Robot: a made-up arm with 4 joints.
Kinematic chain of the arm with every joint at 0, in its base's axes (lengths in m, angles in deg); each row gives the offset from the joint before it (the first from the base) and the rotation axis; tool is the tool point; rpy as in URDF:
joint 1: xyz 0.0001 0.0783 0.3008 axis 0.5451 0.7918 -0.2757
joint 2: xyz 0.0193 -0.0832 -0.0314 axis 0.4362 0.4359 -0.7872
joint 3: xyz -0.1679 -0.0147 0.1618 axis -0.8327 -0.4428 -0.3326
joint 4: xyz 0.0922 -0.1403 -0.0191 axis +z
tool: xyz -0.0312 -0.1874 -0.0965 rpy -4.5 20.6 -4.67
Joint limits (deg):
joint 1: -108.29..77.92
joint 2: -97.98..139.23
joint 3: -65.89..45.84
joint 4: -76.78..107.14
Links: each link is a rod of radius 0.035 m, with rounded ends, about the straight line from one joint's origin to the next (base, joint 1, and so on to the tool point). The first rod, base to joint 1, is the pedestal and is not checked.
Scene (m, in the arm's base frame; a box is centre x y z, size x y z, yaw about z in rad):
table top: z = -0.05
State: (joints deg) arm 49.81 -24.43 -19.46 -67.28
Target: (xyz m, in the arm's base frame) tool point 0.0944 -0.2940 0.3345
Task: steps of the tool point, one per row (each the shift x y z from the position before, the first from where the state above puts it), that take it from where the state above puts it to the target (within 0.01 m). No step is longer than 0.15 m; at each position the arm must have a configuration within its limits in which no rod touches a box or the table.
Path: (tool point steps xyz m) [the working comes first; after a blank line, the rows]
Joints at the target: 5.67 -82.90 -30.45 -47.25
Straight joint move there: clear.

1: 0.0635 -0.0588 -0.0504
2: 0.0949 -0.0465 -0.0098
3: 0.1053 -0.0196 0.0353
4: 0.0929 0.0175 0.0722

